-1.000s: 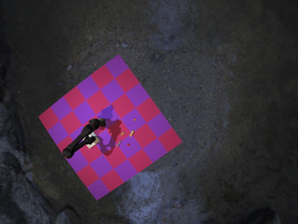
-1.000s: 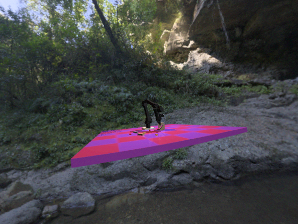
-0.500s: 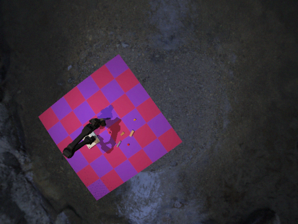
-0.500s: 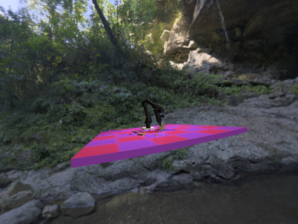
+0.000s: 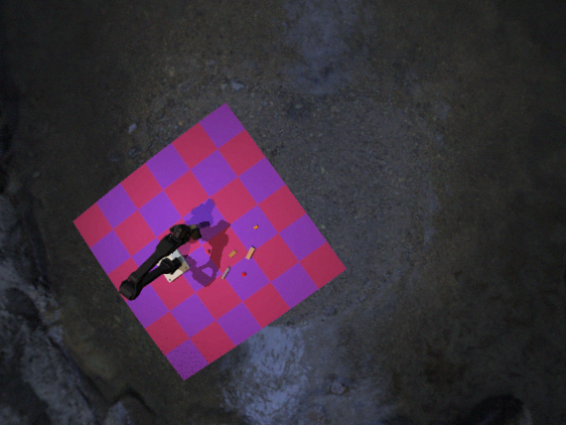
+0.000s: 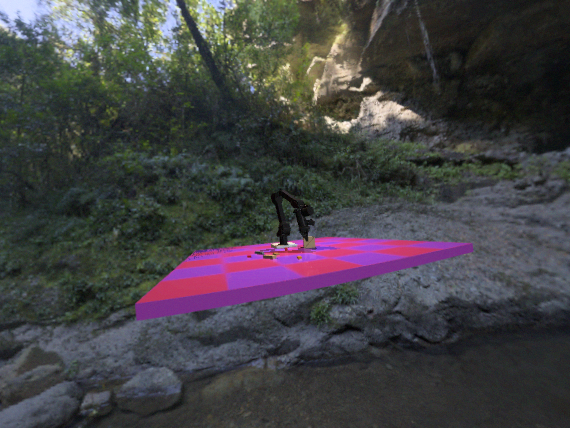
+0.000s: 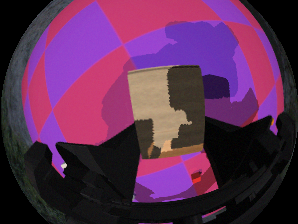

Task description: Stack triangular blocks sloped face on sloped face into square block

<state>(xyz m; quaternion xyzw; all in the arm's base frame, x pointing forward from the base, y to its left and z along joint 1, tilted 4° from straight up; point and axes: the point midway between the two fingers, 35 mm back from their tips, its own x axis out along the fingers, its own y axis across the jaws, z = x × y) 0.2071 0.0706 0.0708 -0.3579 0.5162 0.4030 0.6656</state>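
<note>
Now: gripper tip 10 mm to the left of the triangular block and 10 mm below it. Also, from my gripper tip: orange piece: 320 mm ahead, 230 mm to the right, 40 mm below; red bit: 70 mm ahead, 400 mm to the right, 40 mm below; grey stick: 10 mm behind, 320 mm to the right, 30 mm below.
</note>
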